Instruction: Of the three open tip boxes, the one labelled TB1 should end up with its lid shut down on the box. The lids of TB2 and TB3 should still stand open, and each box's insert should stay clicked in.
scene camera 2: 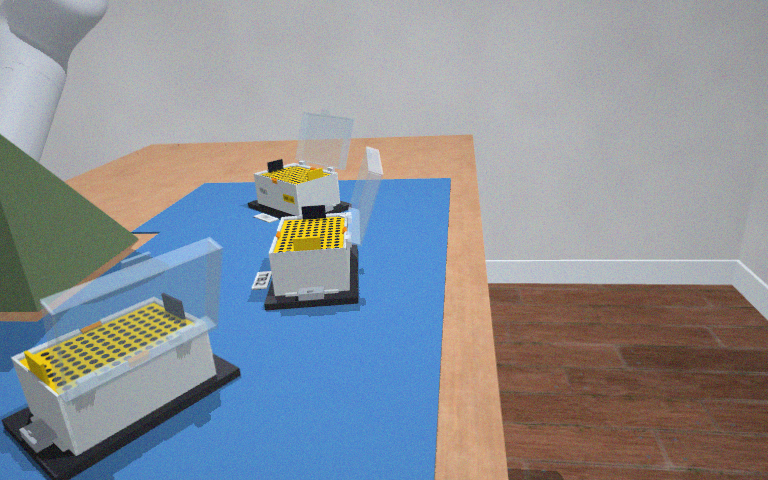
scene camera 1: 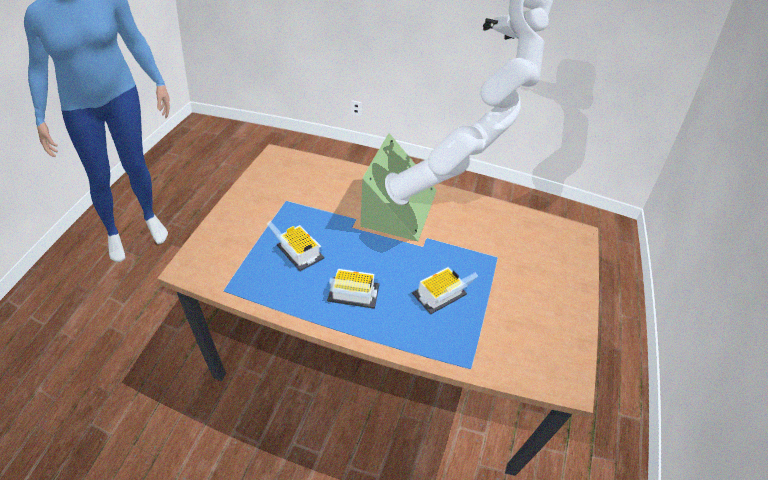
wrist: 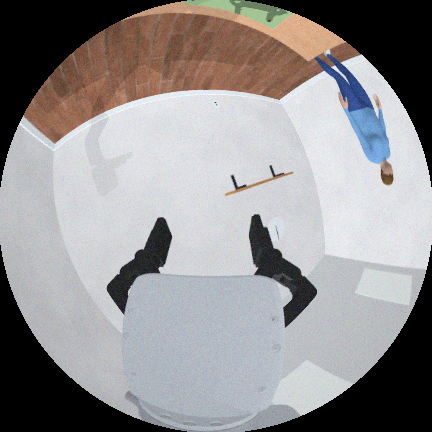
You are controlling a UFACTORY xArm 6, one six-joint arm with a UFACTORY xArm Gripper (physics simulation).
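Frame: origin at the arm's base, x right, y ahead, z up, level; millimetres.
Where they show: gripper, fingertip midpoint: (scene camera 1: 494, 31) (wrist: 207, 225); arm's base, origin of the base link: (scene camera 1: 396, 189).
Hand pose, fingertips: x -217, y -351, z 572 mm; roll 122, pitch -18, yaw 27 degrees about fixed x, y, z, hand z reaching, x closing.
Note:
Things, the pixels of their centre, and the offset from my fingertips. "pt": a spot on its surface instead. Level surfaces: height alone.
- left box, body centre: (scene camera 2: 113, 363) (scene camera 1: 302, 243) dx +453, dy +661, dz -665 mm
- right box, surface spot: (scene camera 2: 317, 195) pt dx -15, dy +711, dz -664 mm
- blue mat, its level: dz -698 mm
- wooden table, its level: dz -701 mm
Three white tip boxes with yellow inserts stand on dark bases. The left box (scene camera 1: 307, 256) (scene camera 2: 141, 390), nearest in scene camera 2, has its clear lid (scene camera 1: 274, 229) (scene camera 2: 192, 271) open. The middle box (scene camera 1: 353, 294) (scene camera 2: 311, 271) has its lid (scene camera 2: 369, 195) open; its card (scene camera 2: 261, 280) seems to read TB2. The right box (scene camera 1: 441, 298) (scene camera 2: 317, 195), farthest in scene camera 2, has its lid (scene camera 1: 470, 280) (scene camera 2: 325, 138) open; its card (scene camera 2: 265, 217) is unreadable. The inserts look seated. My gripper (scene camera 1: 498, 31) (wrist: 207, 225) is open and empty, high behind the table, far from the boxes.
The boxes stand on a blue mat (scene camera 1: 419, 333) (scene camera 2: 362, 396) on a wooden table (scene camera 1: 543, 316). The green arm mount (scene camera 1: 390, 217) (scene camera 2: 50, 243) stands behind the mat. A person (scene camera 1: 93, 67) (wrist: 372, 132) stands left of the table. A wall shelf (wrist: 260, 184) shows beyond the fingers.

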